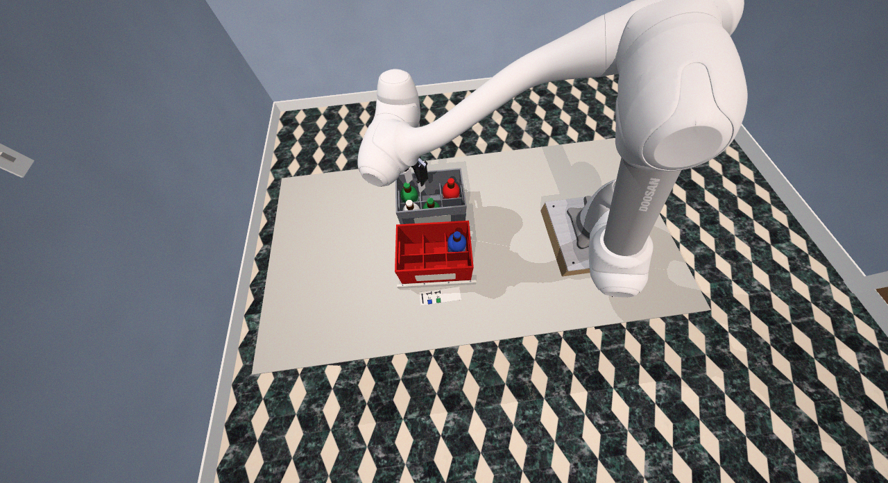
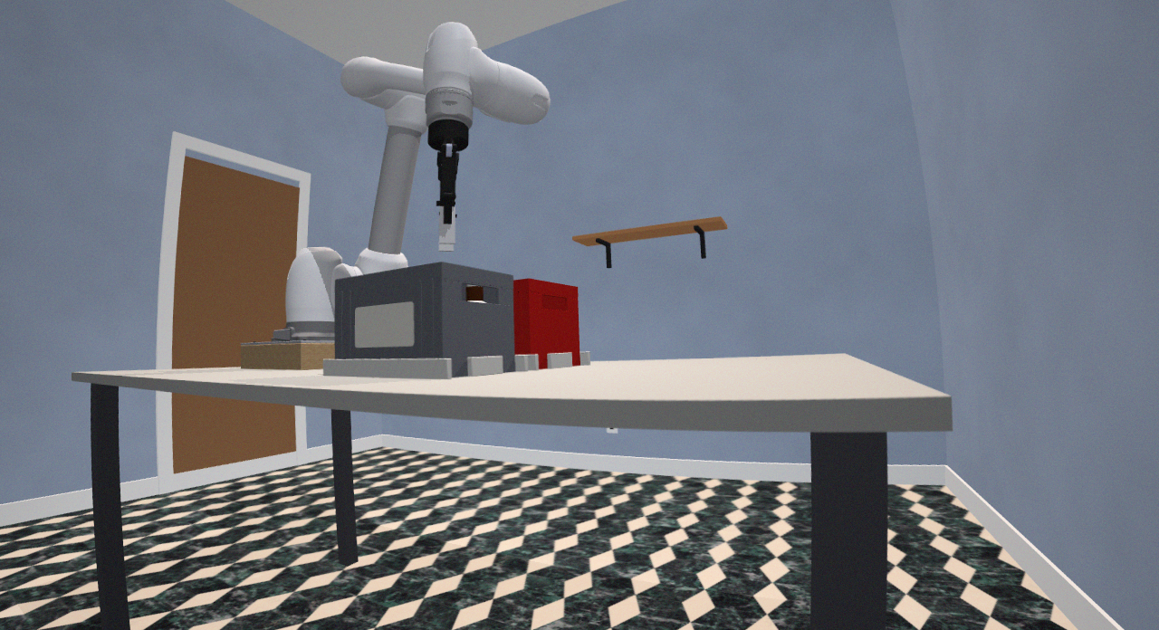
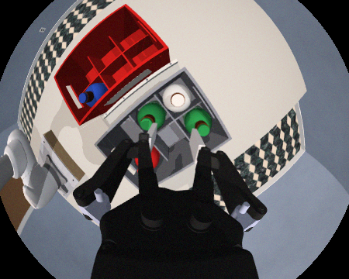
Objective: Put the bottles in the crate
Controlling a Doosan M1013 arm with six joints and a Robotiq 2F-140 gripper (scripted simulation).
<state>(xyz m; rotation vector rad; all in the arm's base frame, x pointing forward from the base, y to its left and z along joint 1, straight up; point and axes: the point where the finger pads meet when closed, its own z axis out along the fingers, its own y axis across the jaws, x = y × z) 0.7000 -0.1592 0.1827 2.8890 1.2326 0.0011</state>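
Now: hand 4 cm short of the green-label bottle, 5 cm to the left of it and 17 cm above it. Round my hand: white-label bottle (4 cm ahead, 3 cm to the left, 17 cm below); red-label bottle (14 cm behind, 6 cm to the right, 17 cm below); grey crate (5 cm behind, 1 cm to the right, 17 cm below).
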